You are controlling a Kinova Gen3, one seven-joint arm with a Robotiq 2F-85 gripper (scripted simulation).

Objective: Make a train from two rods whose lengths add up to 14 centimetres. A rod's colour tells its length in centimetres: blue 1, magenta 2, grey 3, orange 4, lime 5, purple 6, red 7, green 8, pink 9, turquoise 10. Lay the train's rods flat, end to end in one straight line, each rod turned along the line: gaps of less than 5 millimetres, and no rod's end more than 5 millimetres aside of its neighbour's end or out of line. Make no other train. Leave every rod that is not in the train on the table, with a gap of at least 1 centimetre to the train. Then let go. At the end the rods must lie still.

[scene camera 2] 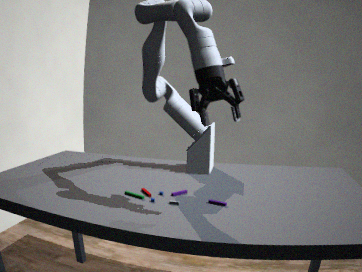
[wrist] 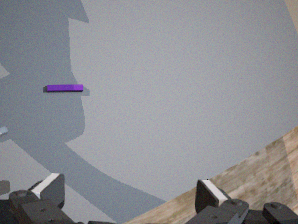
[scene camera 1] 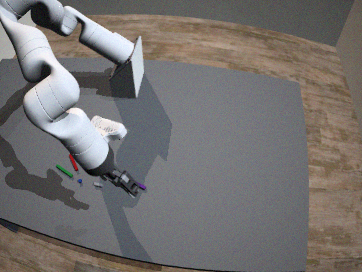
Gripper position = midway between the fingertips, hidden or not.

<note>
In view: the gripper [scene camera 2: 221, 123].
The gripper is seen too in the wrist view [wrist: 130, 192] and in scene camera 1 [scene camera 1: 120, 185].
</note>
